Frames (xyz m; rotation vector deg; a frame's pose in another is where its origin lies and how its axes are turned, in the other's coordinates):
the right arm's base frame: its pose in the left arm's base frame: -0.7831 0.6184 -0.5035 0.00 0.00 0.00
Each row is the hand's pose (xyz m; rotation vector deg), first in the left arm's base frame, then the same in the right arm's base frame.
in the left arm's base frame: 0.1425 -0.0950 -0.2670 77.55 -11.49 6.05
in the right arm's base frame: 0.9256 -0.7134 0.2365 77.55 -11.49 6.05
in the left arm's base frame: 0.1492 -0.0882 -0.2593 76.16 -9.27 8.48
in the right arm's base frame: 0.9323 -0.7066 0.2442 76.16 -9.27 8.48
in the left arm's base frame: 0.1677 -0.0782 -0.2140 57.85 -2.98 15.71
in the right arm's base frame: 0.9508 -0.6966 0.2895 57.85 -2.98 15.71
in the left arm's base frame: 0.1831 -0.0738 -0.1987 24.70 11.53 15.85
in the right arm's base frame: 0.9662 -0.6922 0.3048 24.70 11.53 15.85
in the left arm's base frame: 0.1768 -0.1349 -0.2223 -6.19 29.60 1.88
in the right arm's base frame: 0.9599 -0.7533 0.2812 -6.19 29.60 1.88
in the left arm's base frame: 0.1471 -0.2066 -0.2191 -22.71 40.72 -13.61
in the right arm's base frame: 0.9302 -0.8250 0.2844 -22.71 40.72 -13.61
